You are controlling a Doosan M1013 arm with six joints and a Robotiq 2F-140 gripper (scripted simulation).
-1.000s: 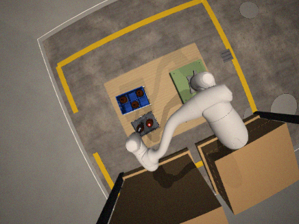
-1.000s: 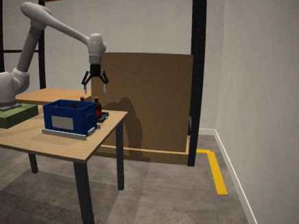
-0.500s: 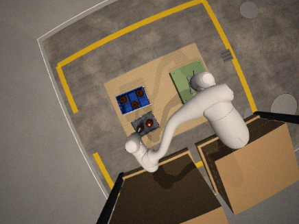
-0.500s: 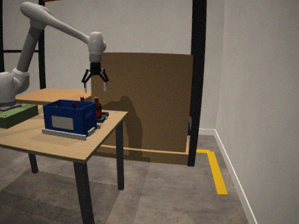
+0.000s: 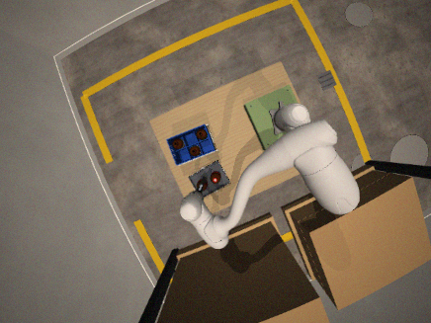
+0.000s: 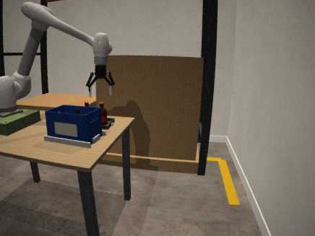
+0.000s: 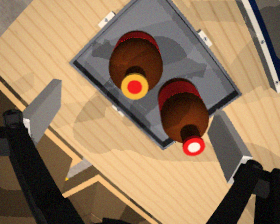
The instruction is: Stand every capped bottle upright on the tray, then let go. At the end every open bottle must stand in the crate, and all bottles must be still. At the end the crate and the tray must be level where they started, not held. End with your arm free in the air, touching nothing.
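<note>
Right now my hand is 13 cm above the brown capped bottle. Also, from my hand: grey tray: 20 cm below, 5 cm behind, 1 cm to the right; blue crate: 29 cm to the right, 13 cm below; uncapped bottle: 32 cm to the right, 13 cm below, 10 cm ahead.
</note>
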